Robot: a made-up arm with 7 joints.
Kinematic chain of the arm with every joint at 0, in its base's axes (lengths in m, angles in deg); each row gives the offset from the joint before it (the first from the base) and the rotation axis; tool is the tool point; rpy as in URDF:
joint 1: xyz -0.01 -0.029 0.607 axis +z
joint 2: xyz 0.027 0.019 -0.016 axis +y
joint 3: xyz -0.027 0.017 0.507 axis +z
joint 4: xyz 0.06 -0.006 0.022 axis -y
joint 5: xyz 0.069 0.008 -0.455 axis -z
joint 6: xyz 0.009 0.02 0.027 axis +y
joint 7: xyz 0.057 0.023 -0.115 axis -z
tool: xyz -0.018 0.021 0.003 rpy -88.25 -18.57 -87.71
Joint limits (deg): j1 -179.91..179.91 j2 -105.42..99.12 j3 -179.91..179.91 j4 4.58..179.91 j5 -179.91..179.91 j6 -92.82..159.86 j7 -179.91..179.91
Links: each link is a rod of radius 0.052 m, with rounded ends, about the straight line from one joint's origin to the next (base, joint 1, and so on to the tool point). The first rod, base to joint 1, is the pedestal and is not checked.
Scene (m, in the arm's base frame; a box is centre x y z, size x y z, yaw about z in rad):
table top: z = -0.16
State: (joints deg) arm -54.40 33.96 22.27 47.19 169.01 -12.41 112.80
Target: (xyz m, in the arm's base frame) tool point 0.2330 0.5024 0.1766
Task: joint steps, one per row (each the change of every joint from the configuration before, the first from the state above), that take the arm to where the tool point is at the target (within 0.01 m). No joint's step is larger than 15 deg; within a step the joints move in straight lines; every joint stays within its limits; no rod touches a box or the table.
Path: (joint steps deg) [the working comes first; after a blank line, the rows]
Joints at the target: 19.27 89.04 47.08 72.62 166.90 7.84 112.79
Straight joint move there: clear.

1: 14.73 11.02 4.96 5.09 -0.42 4.05 0.00
2: 14.74 11.01 4.96 5.08 -0.42 4.05 0.00
3: 14.73 11.02 4.97 5.09 -0.43 4.05 0.00
4: 14.74 11.01 4.96 5.09 -0.42 4.05 0.00
5: 14.73 11.02 4.96 5.08 -0.42 4.05 -0.01

